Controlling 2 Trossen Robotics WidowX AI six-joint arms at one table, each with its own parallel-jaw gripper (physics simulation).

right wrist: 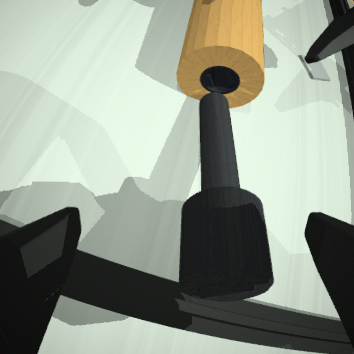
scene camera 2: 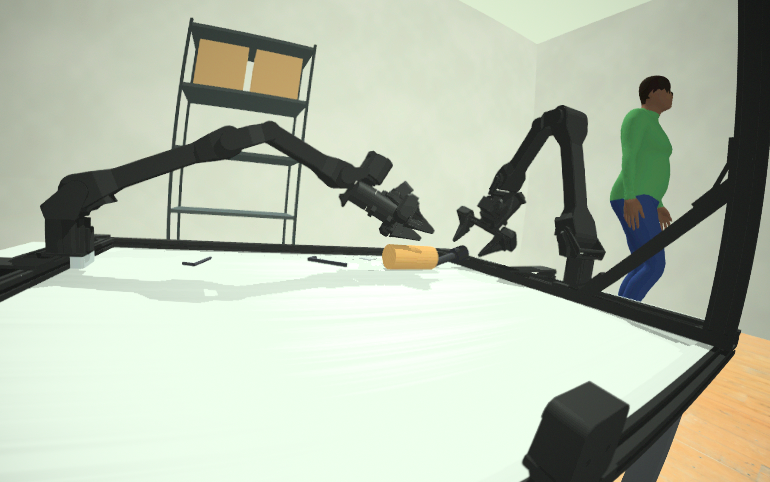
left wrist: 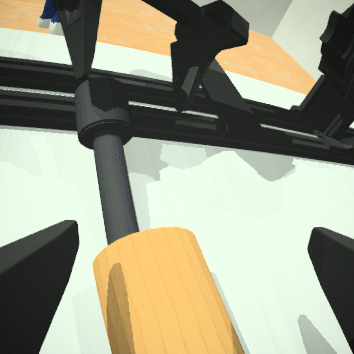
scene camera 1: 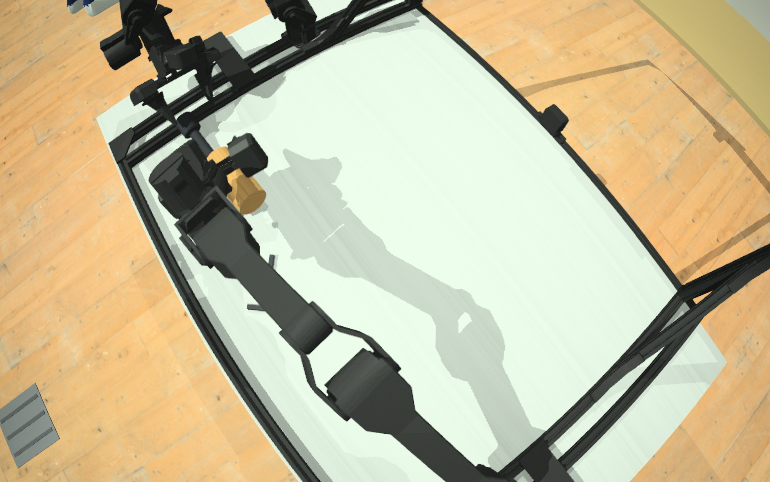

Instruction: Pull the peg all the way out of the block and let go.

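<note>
The orange wooden block [scene camera 1: 248,193] [scene camera 2: 409,256] [left wrist: 160,295] [right wrist: 225,30] lies on its side on the white table. The dark peg [scene camera 1: 198,139] [scene camera 2: 460,252] [left wrist: 116,190] [right wrist: 217,145] lies in front of the block's holed face. In the right wrist view its thin end shows outside the hole, overlapping the lower rim; whether it touches the block I cannot tell. My left gripper [scene camera 2: 426,234] [left wrist: 197,237] is open and empty above the block. My right gripper [scene camera 1: 194,113] [scene camera 2: 467,246] [right wrist: 196,222] is open around the peg's thick head, apart from it.
Two small dark bent pieces [scene camera 2: 197,261] [scene camera 2: 327,261] lie on the table [scene camera 2: 284,369] beneath the left arm. A black frame rail [scene camera 1: 340,34] runs along the table edge near the peg. A shelf rack [scene camera 2: 244,99] and a person [scene camera 2: 646,153] stand beyond the table.
</note>
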